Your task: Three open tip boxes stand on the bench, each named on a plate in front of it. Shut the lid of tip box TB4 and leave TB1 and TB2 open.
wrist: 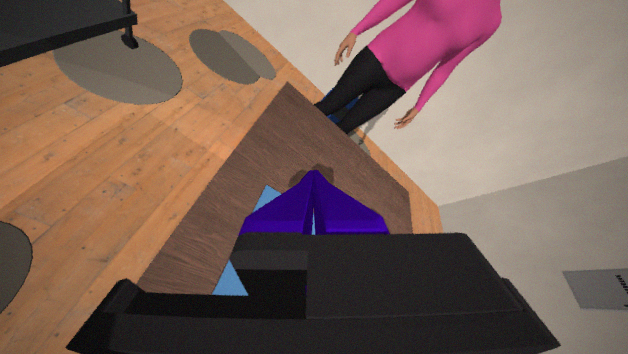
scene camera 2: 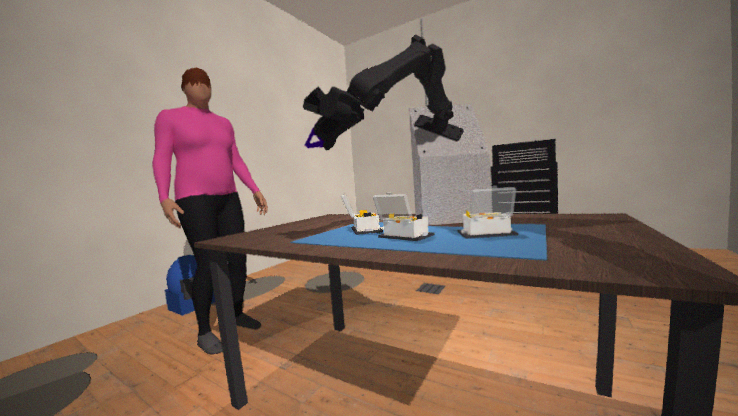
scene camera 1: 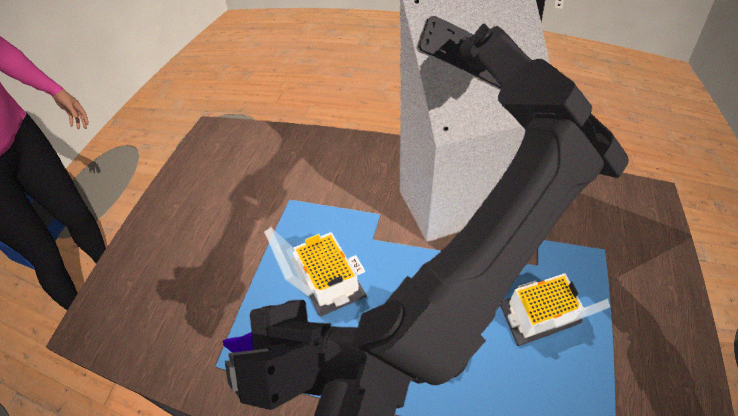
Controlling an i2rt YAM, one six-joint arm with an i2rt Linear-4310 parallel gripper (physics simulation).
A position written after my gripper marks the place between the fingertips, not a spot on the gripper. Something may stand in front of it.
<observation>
I see my gripper [scene camera 1: 226, 342] and a blue mat [scene camera 1: 576, 364].
My gripper is seen too in the wrist view [wrist: 313, 177]. The blue mat shows as well in the wrist view [wrist: 229, 283] and in scene camera 2 [scene camera 2: 530, 243].
</observation>
